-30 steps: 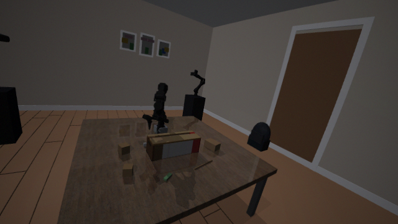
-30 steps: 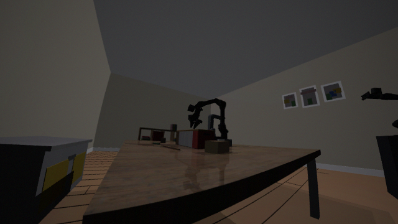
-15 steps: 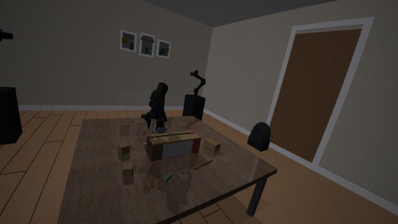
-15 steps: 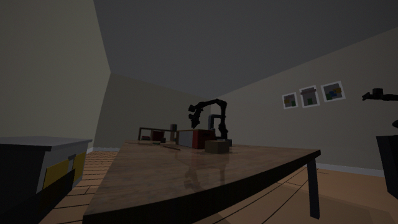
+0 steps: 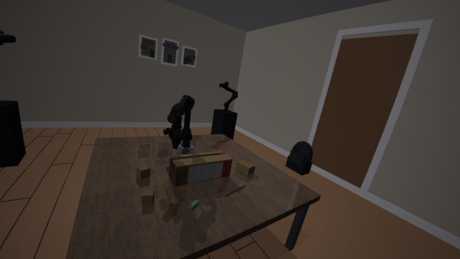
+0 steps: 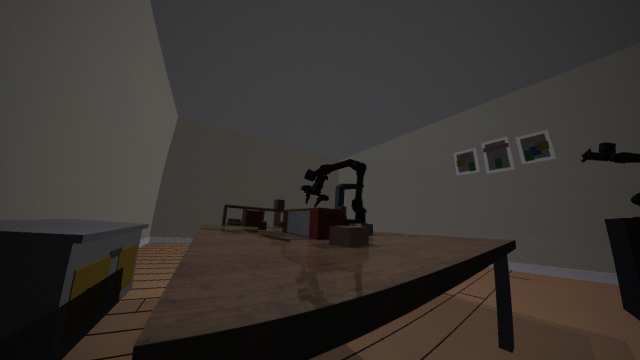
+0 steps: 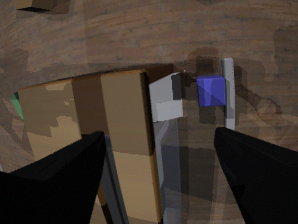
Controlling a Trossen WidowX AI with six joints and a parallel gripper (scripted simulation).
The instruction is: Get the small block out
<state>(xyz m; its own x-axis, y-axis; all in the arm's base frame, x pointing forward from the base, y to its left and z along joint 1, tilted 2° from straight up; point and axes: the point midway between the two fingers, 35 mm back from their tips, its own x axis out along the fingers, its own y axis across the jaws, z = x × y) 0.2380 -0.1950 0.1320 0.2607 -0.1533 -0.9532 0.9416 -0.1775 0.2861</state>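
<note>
The blue block lies 3 cm behind my gripper tip and 15 cm below it. Round my gripper tip: box: 7 cm ahead, 15 cm to the left, 10 cm below; green piece: 35 cm ahead, 3 cm to the right, 16 cm below; thin stick: 35 cm ahead, 25 cm to the left, 16 cm below.
</note>
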